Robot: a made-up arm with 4 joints.
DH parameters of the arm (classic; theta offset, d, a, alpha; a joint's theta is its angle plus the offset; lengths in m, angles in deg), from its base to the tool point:
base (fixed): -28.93 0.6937 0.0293 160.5
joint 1: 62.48 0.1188 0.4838 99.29
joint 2: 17.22 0.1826 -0.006 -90
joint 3: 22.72 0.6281 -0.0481 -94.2
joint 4: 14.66 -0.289 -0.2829 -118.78
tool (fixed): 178.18 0.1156 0 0
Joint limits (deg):
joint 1: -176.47..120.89
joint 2: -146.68..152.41
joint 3: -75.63..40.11
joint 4: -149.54..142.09
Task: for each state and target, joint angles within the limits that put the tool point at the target. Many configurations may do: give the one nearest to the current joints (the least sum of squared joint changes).
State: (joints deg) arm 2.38 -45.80 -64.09 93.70
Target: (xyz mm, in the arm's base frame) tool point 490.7 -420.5 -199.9
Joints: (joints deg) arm 1.38 -2.30 -60.56 120.16
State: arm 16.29 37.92 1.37 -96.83
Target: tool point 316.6 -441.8 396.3
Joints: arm 26.04 68.33 19.07 -106.23
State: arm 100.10 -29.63 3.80 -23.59
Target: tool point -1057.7 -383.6 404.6
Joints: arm 120.89 -48.43 13.45 -5.70
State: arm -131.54 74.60 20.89 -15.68
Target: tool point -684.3 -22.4 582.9
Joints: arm -168.67 66.34 39.85 -2.62
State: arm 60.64 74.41 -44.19 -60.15
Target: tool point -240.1 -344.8 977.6
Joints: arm 112.33 69.49 -36.98 -76.20
